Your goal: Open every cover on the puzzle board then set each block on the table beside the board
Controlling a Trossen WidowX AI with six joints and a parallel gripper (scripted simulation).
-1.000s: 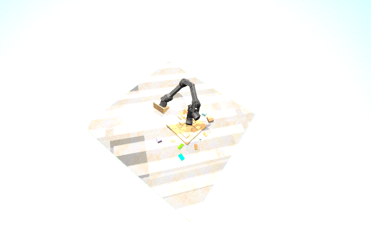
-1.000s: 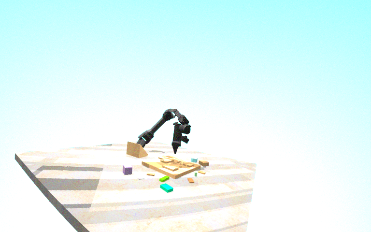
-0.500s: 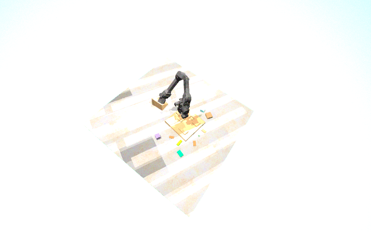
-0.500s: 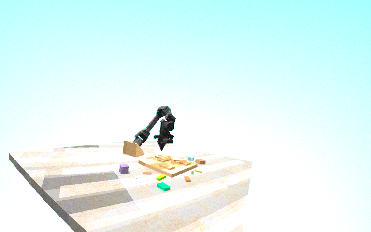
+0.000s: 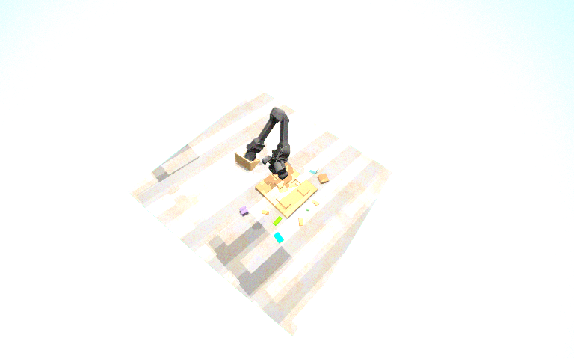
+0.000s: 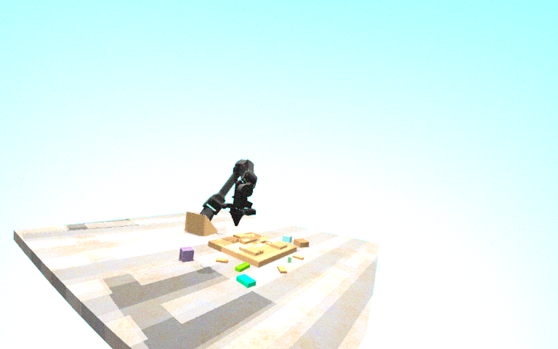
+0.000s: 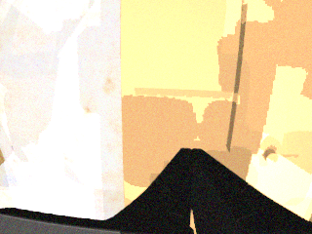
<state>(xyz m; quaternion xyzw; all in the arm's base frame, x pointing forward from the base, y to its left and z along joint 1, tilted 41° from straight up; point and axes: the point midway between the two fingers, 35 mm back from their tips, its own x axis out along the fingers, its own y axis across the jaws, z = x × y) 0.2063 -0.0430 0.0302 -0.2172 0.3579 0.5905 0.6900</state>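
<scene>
Now: gripper tip 100 mm short of the tan puzzle board, 60 mm above it and 30 mm to the left of it. Round my gripper tip: light cyan block (230 mm to the left, 190 mm ahead, 70 mm below); purple cube (300 mm to the right, 60 mm below, 30 mm behind); bright green bar (230 mm to the right, 180 mm ahead, 80 mm below).
</scene>
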